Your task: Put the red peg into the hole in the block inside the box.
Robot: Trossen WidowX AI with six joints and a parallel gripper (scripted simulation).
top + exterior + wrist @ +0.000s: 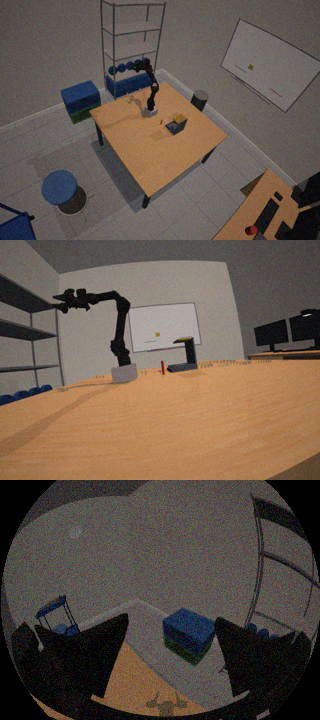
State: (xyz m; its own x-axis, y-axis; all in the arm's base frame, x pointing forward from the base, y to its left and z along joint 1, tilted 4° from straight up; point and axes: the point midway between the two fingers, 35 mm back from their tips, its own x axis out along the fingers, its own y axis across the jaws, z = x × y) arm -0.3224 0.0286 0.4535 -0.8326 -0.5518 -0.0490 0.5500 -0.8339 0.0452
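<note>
Right now my gripper tip is 600 mm short of the red peg, 50 mm to the left of it and 470 mm above it. The rest, counted from my gripper tip: yellow roof: 780 mm ahead, 20 mm to the left, 310 mm below; then box back wall: 830 mm ahead, 10 mm to the left, 400 mm below.
</note>
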